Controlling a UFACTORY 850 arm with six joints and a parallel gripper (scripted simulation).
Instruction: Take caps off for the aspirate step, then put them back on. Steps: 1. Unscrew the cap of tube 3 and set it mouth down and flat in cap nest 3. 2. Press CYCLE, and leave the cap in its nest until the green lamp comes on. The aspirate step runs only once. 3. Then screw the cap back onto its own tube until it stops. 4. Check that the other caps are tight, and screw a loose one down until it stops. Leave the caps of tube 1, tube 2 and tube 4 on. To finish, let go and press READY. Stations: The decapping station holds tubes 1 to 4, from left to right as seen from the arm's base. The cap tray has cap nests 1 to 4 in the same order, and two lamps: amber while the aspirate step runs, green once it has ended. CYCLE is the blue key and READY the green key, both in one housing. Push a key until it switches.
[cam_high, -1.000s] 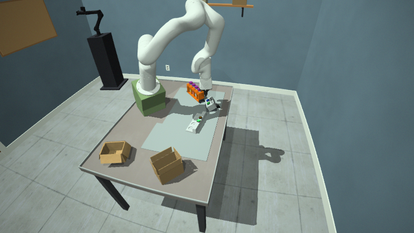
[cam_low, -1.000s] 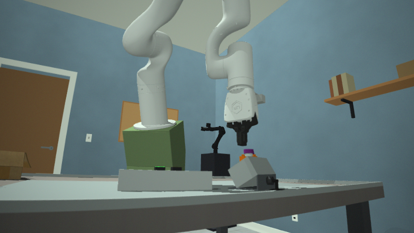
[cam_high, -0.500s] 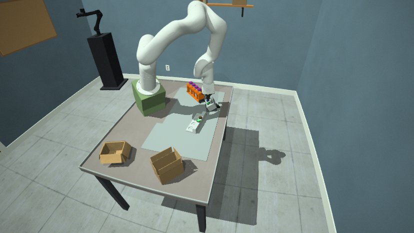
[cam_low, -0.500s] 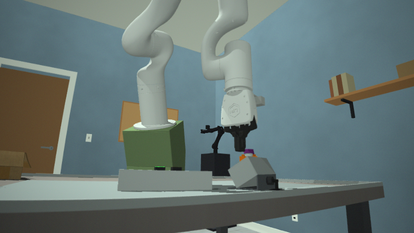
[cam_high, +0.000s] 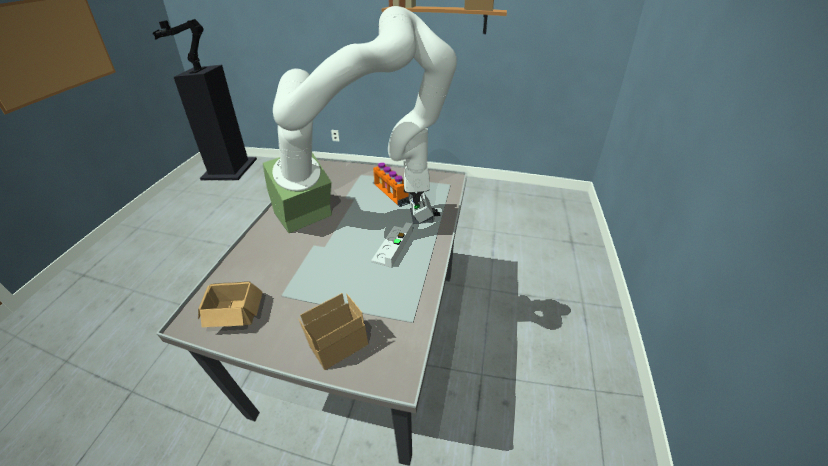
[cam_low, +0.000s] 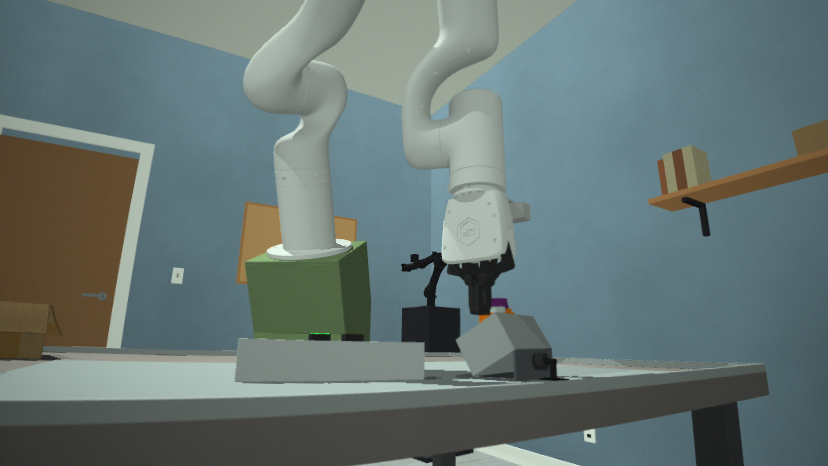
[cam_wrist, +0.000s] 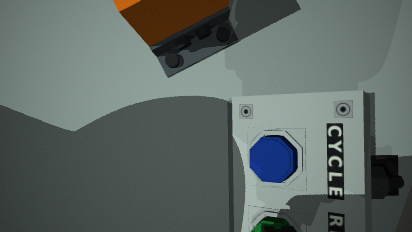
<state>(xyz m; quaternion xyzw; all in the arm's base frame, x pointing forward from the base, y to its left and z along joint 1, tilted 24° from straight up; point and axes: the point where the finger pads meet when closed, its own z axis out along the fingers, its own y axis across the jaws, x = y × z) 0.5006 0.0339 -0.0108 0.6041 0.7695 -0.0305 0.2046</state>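
Now: hand 4 cm above the green key. Round my hand: blue key 1 cm behind, 4 cm to the left, 4 cm below; grey key housing 1 cm ahead, 2 cm to the left, 5 cm below.
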